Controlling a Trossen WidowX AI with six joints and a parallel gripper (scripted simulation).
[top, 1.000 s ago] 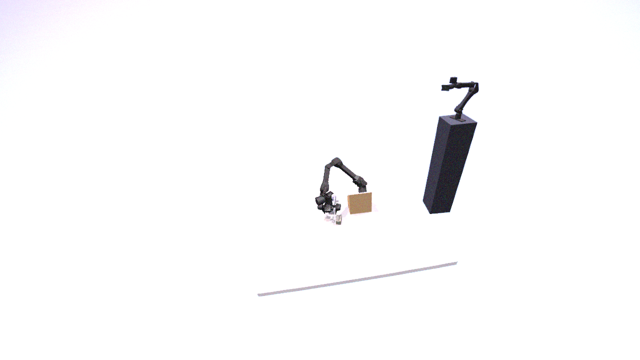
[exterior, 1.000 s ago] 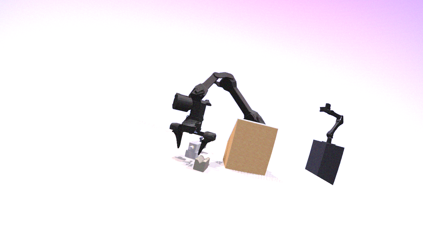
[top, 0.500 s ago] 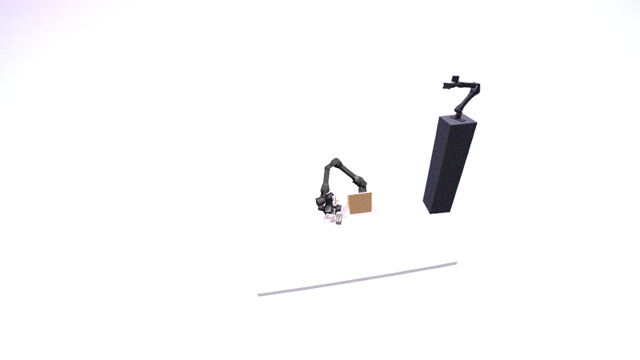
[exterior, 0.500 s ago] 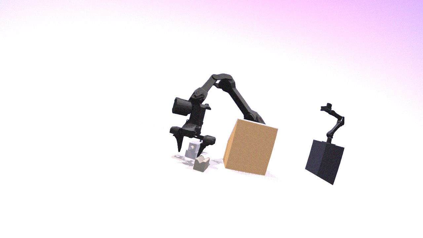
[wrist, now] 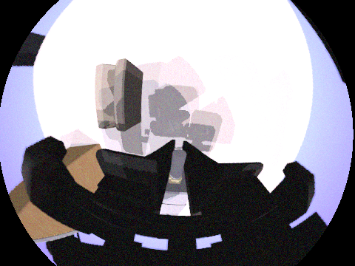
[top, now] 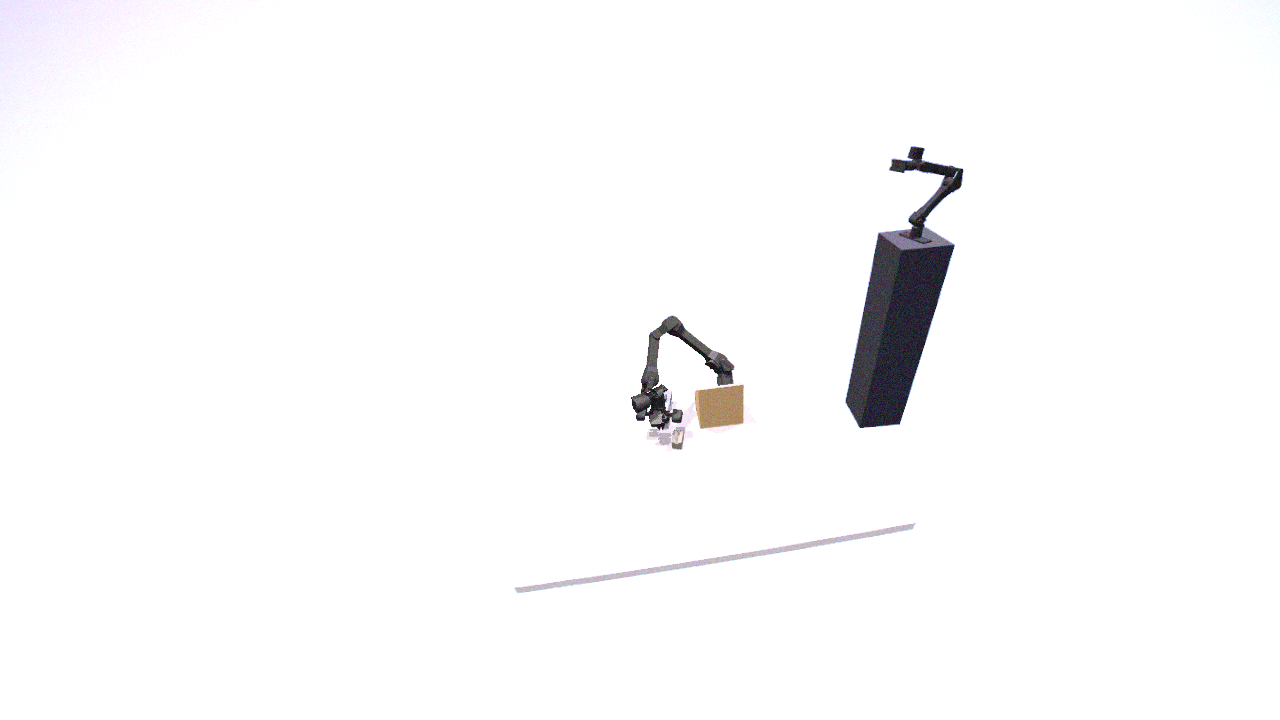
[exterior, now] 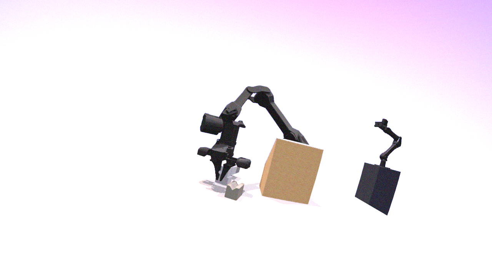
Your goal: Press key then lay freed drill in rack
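The yellowish key is 50 mm to the right of my gripper tip, 30 mm above it and 10 mm behind it. Also, from my gripper tip: v-notched rack: 70 mm to the left, 70 mm behind; pale grey block: 110 mm to the right, 20 mm behind, 20 mm above; thin dark pin: 140 mm to the right, 30 mm behind, 30 mm above.
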